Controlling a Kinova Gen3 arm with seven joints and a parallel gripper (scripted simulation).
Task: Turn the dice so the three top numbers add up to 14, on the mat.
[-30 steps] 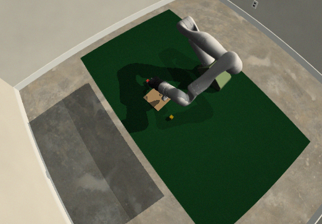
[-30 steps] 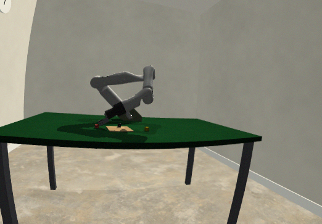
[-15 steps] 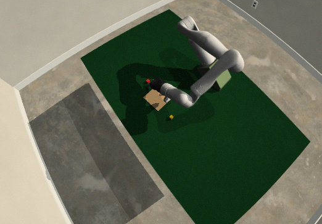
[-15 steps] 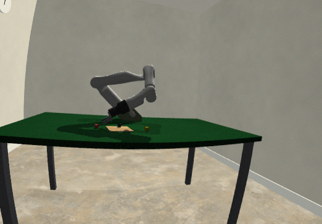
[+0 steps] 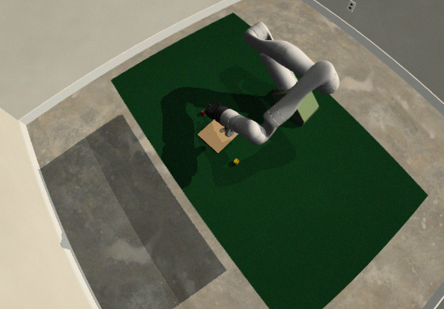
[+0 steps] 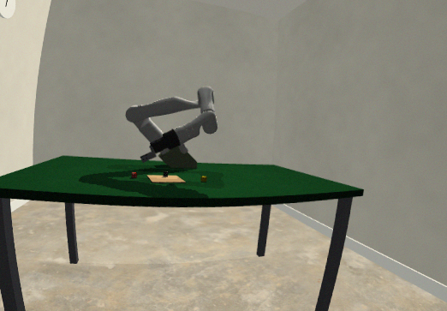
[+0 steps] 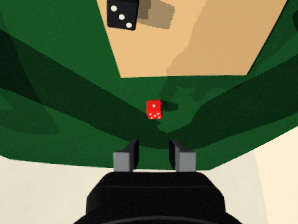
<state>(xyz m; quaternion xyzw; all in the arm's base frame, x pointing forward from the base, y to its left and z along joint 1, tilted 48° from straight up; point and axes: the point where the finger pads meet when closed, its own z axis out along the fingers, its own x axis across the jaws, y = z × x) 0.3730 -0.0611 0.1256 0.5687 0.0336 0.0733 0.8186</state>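
Now: hand 50 mm to the left of the red die and 80 mm above it. The rest, counted from my hand: black die: 30 mm behind, 100 mm to the left, 70 mm below; then yellow die: 40 mm ahead, 260 mm to the left, 80 mm below; then tan mat: 20 mm ahead, 90 mm to the left, 80 mm below.
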